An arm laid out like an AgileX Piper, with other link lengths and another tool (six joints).
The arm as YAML. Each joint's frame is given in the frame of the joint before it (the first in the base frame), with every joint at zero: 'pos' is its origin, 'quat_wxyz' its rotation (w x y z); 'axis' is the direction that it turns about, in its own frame. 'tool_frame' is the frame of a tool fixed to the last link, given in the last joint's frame.
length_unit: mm
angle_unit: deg
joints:
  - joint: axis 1
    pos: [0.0, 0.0, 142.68]
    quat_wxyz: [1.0, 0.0, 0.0, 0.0]
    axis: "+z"
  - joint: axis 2
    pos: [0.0, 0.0, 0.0]
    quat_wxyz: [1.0, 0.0, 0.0, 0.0]
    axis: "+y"
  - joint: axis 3
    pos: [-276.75, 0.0, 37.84]
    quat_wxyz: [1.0, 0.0, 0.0, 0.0]
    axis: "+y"
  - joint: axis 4
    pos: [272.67, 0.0, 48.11]
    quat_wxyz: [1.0, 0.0, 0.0, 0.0]
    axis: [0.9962, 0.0, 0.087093]
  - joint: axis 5
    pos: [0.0, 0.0, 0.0]
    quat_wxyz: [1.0, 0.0, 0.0, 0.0]
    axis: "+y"
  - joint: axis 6
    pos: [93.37, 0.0, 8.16]
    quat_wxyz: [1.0, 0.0, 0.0, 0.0]
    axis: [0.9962, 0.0, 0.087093]
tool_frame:
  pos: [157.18, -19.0, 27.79]
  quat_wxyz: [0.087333, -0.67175, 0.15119, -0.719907]
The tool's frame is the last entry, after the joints.
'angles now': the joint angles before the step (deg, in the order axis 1, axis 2, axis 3, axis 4, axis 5, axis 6). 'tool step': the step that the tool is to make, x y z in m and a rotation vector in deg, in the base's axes. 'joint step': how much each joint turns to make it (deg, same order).
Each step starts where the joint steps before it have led.
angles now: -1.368 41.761 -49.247 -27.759 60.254 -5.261
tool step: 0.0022 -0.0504 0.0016 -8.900 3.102 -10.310
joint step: -0.004 7.034 -0.014 -15.750 1.788 10.864
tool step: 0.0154 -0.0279 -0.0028 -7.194 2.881 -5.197
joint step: -0.004 7.951 0.024 -11.225 0.349 8.187
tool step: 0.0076 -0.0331 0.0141 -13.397 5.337 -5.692
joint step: 0.018 8.546 -0.019 -15.787 4.855 7.075
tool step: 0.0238 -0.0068 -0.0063 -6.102 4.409 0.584
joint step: -0.019 6.710 0.009 -7.252 0.253 2.836
